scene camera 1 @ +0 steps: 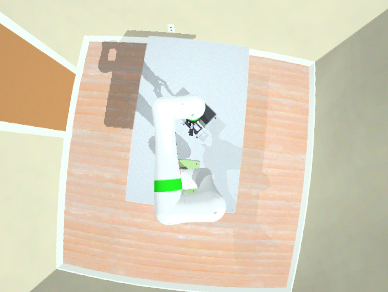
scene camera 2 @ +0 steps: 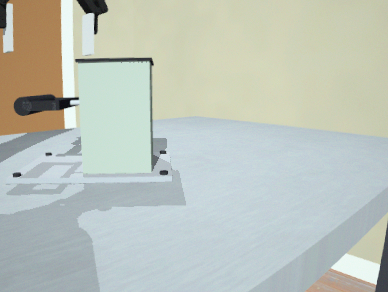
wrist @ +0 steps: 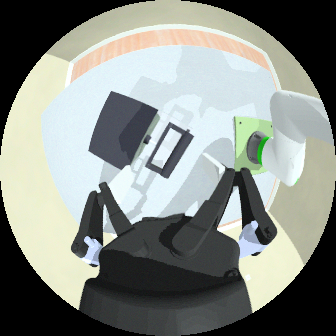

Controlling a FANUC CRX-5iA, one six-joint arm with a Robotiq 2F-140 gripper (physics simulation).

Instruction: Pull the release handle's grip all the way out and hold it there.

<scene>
The pictures show: my gripper and a light base plate.
</scene>
